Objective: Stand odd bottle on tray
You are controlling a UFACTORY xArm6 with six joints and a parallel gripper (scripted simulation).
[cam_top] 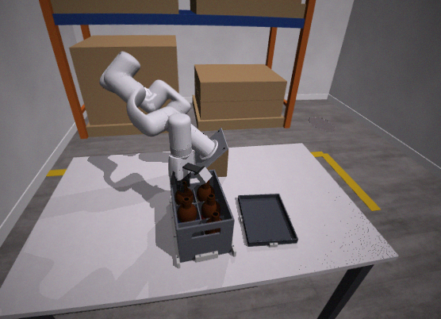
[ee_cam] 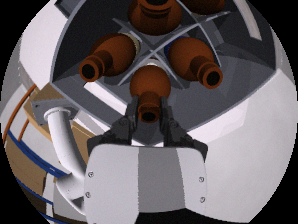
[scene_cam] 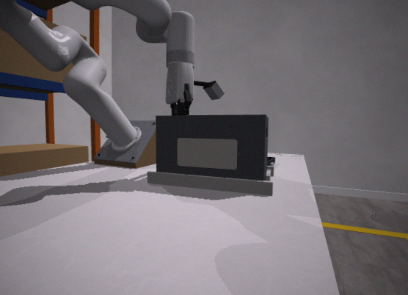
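My hand is 10 mm past the glass bottle, 90 mm to the right of it and 70 mm above it. From my hand the other things lie so: dark grey crate 80 mm ahead, 50 mm to the left, 70 mm below; then dark tray 70 mm ahead, 330 mm to the left, 150 mm below.
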